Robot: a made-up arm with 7 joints. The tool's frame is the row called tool. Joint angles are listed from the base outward. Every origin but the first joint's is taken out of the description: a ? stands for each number. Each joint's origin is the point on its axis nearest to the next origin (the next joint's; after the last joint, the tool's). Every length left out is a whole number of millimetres.
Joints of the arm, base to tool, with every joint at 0 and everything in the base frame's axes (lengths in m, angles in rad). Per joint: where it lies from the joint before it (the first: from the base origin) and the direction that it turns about. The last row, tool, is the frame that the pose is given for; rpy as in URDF.
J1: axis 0 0 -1 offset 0 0 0.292
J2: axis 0 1 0 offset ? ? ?
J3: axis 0 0 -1 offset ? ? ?
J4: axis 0 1 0 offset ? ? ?
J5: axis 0 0 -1 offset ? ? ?
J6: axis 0 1 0 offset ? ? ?
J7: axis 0 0 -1 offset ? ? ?
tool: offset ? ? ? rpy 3.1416 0 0
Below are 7 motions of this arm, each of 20 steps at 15 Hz.
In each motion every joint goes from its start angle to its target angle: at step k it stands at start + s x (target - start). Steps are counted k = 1, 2, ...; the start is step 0. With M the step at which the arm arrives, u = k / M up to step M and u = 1 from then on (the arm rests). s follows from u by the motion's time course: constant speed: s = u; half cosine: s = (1 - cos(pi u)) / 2; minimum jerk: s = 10 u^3 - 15 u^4 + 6 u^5.
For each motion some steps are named. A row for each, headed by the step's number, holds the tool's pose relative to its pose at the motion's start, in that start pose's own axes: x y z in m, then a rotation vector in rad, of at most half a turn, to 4 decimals.
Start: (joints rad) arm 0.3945 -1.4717 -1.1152 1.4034 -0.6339 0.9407 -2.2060
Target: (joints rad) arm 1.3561 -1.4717 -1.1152 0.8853 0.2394 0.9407 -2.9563
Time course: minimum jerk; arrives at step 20
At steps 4, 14, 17, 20:
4: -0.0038 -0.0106 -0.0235 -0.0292 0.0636 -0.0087
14: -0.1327 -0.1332 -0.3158 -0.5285 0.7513 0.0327
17: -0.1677 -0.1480 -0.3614 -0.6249 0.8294 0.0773
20: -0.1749 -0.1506 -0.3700 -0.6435 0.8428 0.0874

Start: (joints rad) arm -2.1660 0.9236 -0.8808 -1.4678 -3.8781 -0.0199 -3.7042
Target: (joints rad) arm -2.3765 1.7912 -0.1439 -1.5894 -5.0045 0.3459 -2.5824
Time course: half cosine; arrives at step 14
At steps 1, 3, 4, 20:
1: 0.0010 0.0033 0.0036 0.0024 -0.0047 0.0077
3: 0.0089 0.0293 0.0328 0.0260 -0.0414 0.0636
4: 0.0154 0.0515 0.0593 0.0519 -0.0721 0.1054
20: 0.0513 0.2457 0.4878 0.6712 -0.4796 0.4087

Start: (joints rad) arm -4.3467 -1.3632 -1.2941 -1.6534 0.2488 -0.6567 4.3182
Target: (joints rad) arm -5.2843 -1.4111 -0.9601 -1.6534 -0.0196 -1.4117 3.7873
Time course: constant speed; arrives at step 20
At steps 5, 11, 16, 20:
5: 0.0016 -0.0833 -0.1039 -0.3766 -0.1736 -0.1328
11: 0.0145 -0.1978 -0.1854 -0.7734 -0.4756 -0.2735
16: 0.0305 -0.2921 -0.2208 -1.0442 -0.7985 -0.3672
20: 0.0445 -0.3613 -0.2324 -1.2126 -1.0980 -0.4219

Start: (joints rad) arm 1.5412 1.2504 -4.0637 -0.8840 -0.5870 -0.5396 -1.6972
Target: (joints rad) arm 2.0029 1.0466 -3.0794 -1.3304 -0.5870 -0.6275 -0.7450
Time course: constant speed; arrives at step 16
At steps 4, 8, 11, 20:
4: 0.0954 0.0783 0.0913 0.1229 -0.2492 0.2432
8: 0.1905 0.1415 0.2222 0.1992 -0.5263 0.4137
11: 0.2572 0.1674 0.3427 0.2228 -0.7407 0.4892
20: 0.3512 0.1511 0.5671 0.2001 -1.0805 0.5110

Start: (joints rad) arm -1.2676 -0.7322 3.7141 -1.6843 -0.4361 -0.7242 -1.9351
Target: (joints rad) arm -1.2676 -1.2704 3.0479 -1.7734 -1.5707 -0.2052 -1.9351
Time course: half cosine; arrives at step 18
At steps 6, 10, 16, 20:
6: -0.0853 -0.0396 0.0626 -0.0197 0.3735 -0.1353
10: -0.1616 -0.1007 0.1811 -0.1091 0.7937 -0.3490
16: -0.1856 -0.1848 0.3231 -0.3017 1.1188 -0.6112
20: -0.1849 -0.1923 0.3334 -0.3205 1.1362 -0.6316

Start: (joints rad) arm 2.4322 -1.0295 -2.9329 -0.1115 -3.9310 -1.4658 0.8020
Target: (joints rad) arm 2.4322 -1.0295 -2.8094 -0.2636 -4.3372 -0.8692 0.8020
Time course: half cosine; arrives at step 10
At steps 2, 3, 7, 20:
2: 0.0143 -0.0019 0.0038 -0.0277 -0.0663 0.0078
3: 0.0308 -0.0037 0.0092 -0.0588 -0.1430 0.0153
7: 0.1134 -0.0055 0.0531 -0.2044 -0.5477 0.0266
20: 0.1386 -0.0034 0.0734 -0.2473 -0.6871 0.0178

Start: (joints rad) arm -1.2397 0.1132 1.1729 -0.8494 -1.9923 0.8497 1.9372
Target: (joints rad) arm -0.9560 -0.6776 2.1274 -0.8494 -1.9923 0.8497 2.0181
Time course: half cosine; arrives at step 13
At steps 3, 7, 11, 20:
3: -0.0066 0.0073 0.0002 -0.1039 -0.0954 0.1294
7: -0.0078 0.0410 0.0322 -0.4455 -0.4718 0.5471
11: -0.0177 0.1087 0.1041 -0.7068 -0.8624 0.8688
20: -0.0233 0.1225 0.1177 -0.7412 -0.9258 0.9124

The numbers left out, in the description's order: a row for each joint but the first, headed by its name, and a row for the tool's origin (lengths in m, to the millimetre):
J2: 0 -0.012 0
J3: 0 0 0.431
J4: 0 -0.016 0
J5: 0 0 0.355
J6: 0 0 0
J7: 0 0 0.167
tool: 0 0 0

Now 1 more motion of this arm.
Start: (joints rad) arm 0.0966 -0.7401 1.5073 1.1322 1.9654 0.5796 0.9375
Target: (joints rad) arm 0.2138 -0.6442 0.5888 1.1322 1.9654 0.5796 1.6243
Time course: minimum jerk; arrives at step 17
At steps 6, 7, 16, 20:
6: -0.0097 0.0917 0.0484 0.1663 0.0561 0.0655
7: -0.0114 0.1276 0.0725 0.2373 0.0723 0.0933
16: 0.0089 0.3231 0.2880 0.7390 0.0751 0.2768
20: 0.0090 0.3235 0.2887 0.7404 0.0749 0.2772

